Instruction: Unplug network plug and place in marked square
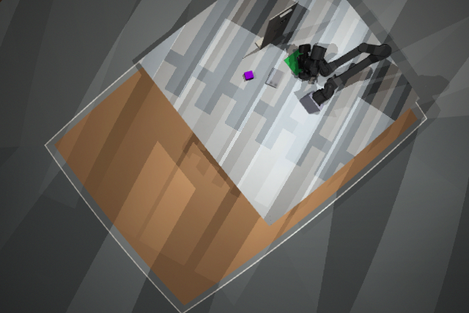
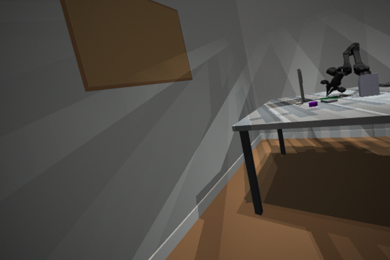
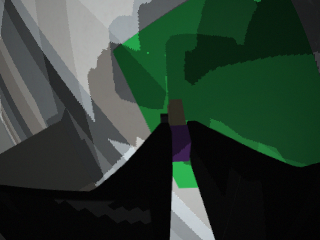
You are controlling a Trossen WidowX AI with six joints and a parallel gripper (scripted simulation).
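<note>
Now: gripper tip 10 mm past the green marked square and 40 mm above it. The rest, counted from my gripper tip: flat grey plate 20 mm ahead, 180 mm to the left, 30 mm below; upright panel 200 mm ahead, 20 mm to the left, 110 mm above; network plug right at my gripper tip.
</note>
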